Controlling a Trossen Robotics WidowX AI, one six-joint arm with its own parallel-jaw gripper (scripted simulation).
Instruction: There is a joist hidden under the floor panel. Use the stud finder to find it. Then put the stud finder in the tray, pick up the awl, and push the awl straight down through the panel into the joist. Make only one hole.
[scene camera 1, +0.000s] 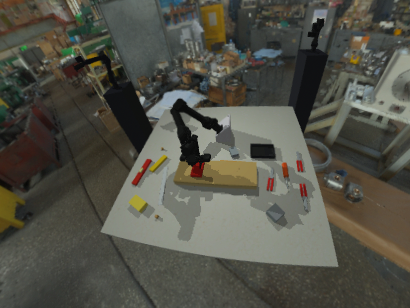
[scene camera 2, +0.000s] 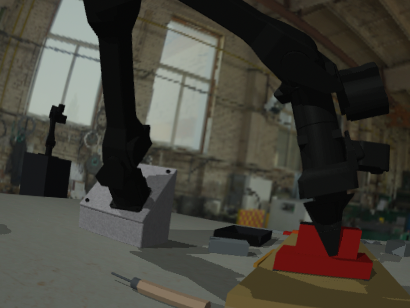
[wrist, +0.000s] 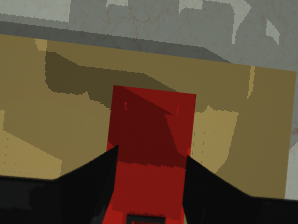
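Observation:
Stud finder (scene camera 2: 309, 255), also (wrist: 153, 128). My gripper (scene camera 2: 332, 252), also (wrist: 149, 151).

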